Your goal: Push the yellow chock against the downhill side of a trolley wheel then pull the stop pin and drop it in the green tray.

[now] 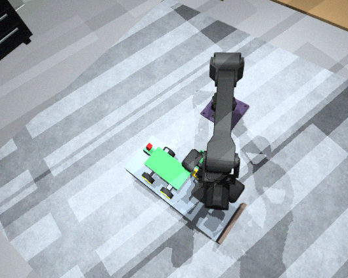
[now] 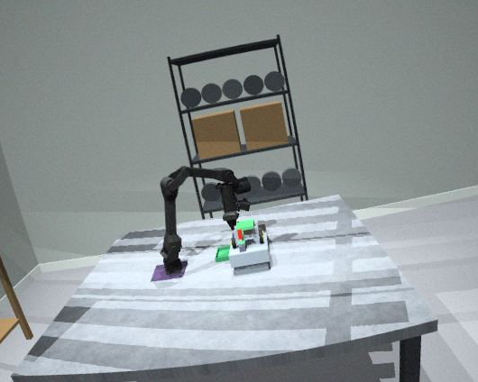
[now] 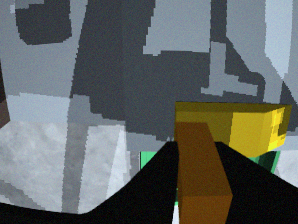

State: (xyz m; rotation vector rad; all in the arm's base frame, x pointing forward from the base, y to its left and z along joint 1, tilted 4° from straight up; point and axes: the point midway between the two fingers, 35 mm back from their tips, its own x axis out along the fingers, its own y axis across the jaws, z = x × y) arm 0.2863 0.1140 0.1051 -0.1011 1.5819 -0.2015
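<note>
Now: the stop pin 22 cm to the right of my gripper tip, 4 cm above it and 2 cm ahead of it. Round my gripper tip: grey ramp: 12 cm to the right, 5 cm ahead, 4 cm below; green tray: 10 cm below, 6 cm behind, 3 cm to the right; yellow chock: 2 cm to the right, 1 cm below.
</note>
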